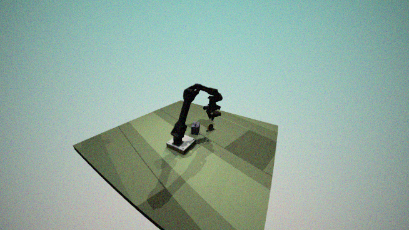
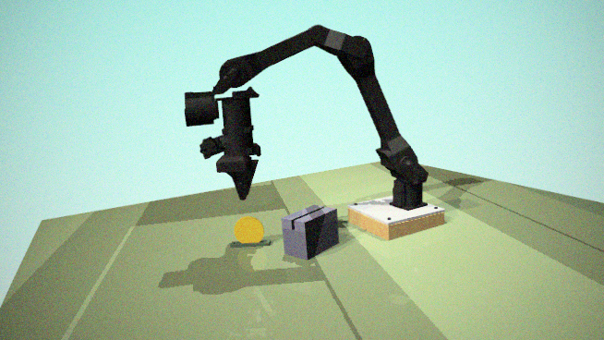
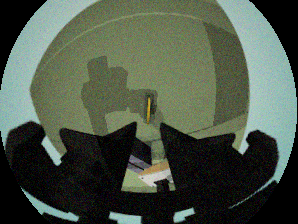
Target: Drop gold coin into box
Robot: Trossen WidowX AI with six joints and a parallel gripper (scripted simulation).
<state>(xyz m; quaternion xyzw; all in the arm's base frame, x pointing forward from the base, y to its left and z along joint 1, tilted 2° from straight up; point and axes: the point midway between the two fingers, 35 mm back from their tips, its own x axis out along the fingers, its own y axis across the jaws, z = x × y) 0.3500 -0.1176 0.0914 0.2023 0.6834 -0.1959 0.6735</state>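
The coin lies 7 cm below my gripper tip.
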